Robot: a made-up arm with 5 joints.
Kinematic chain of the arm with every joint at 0, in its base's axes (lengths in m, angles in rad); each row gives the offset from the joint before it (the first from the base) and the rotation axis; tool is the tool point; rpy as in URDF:
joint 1: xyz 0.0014 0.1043 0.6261 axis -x
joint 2: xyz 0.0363 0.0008 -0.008 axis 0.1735 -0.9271 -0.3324
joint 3: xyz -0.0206 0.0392 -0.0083 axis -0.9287 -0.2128 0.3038
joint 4: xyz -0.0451 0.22 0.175 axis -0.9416 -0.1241 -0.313
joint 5: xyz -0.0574 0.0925 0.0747 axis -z
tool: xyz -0.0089 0.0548 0.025 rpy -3.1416 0 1.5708
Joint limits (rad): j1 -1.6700..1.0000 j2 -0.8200..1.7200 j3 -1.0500..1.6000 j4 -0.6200..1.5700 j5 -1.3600..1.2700
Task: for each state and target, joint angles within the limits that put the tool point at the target. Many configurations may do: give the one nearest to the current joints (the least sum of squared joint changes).
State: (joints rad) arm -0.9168 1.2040 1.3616 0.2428 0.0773
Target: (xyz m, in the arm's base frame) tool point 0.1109 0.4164 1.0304
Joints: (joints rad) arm -1.2072 1.0204 0.9001 0.1726 0.1432
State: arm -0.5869 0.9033 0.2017 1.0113 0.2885
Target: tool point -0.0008 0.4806 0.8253
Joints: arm -0.1144 0.9226 -0.1414 1.1279 0.2667
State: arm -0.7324 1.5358 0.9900 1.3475 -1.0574
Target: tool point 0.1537 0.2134 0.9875
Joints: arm -1.0978 1.6186 0.2478 1.5700 -1.0298
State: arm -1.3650 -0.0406 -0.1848 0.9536 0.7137
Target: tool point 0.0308 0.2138 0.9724
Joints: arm -1.0941 -0.2137 -0.1451 1.5700 0.7399
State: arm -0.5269 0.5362 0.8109 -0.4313 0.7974
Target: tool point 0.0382 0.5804 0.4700
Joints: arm -0.1654 0.7524 1.2302 -0.2688 0.8128
